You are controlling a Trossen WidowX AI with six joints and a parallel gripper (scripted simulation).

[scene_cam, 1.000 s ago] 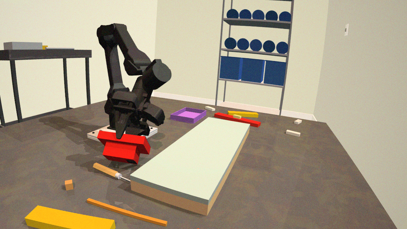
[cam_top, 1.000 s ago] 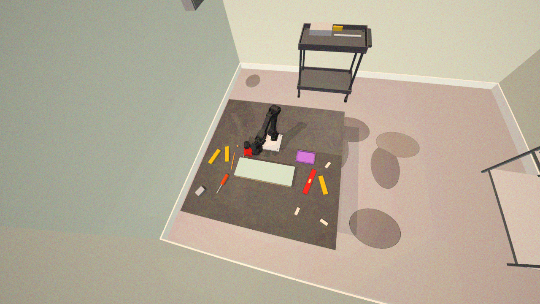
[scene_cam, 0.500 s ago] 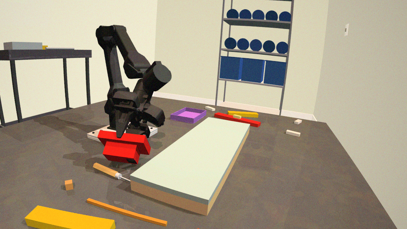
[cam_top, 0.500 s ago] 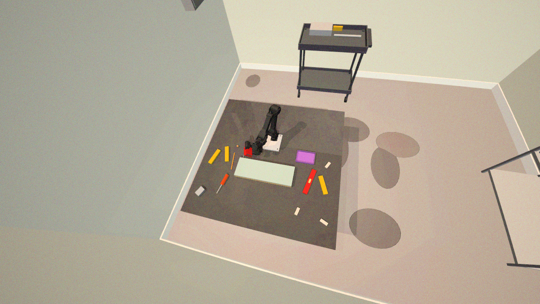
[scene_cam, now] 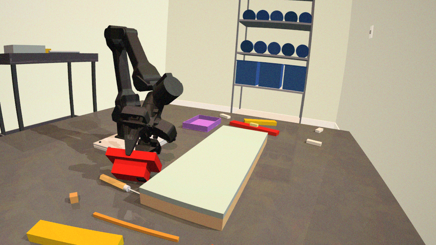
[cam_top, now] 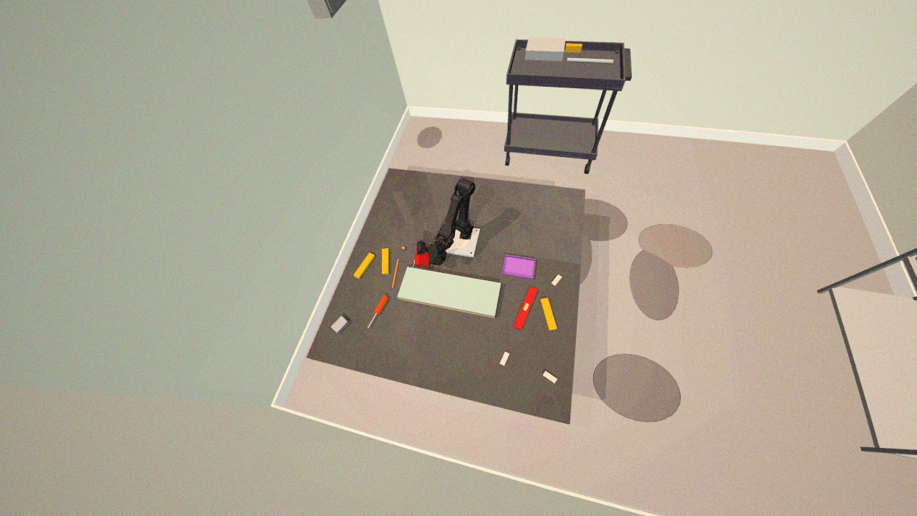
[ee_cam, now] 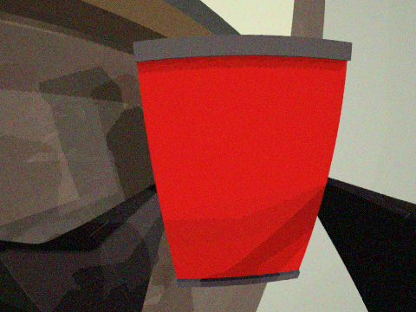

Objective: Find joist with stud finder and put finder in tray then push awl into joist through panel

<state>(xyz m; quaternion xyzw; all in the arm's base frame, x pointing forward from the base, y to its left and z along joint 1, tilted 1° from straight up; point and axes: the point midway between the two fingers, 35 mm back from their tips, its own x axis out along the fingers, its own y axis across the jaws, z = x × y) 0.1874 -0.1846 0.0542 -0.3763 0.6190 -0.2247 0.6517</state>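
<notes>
Right now the square indicator light is 40 mm ahead of my gripper tip, 30 mm below it and 20 mm to the right of it. Also, from my gripper tip: awl (40 mm to the right, 40 mm below); then small orange cube (140 mm to the right, 60 mm behind, 40 mm below); then red stud finder (20 mm to the right, 20 mm below, 20 mm ahead).
</notes>
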